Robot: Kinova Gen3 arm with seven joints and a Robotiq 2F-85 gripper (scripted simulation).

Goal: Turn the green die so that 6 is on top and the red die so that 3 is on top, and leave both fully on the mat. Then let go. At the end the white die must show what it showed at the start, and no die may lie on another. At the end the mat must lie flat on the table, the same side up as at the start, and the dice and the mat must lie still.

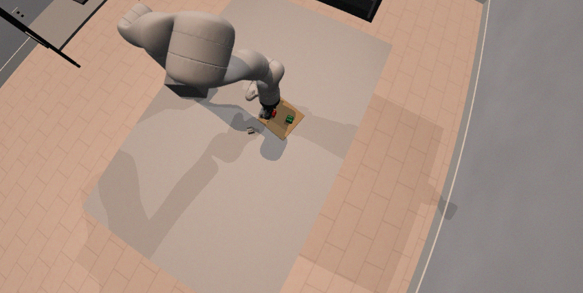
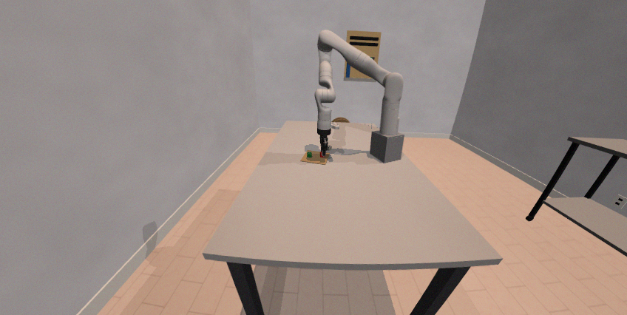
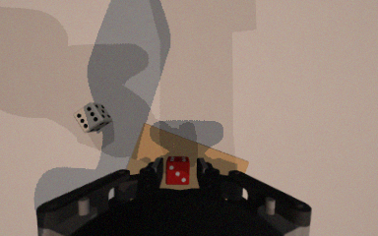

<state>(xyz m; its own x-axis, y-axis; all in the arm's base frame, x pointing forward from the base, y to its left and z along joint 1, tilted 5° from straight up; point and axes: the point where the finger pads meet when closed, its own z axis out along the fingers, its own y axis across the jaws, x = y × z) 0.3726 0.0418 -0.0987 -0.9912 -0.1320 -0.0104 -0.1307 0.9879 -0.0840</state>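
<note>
Right now my hand is 2 cm above the red die and 1 cm short of it. From my hand the other things lie so: white die 11 cm to the right, 4 cm behind, 3 cm below; then green die 8 cm ahead, 2 cm below, 1 cm to the left; then tan mat 4 cm below, 4 cm ahead.
</note>
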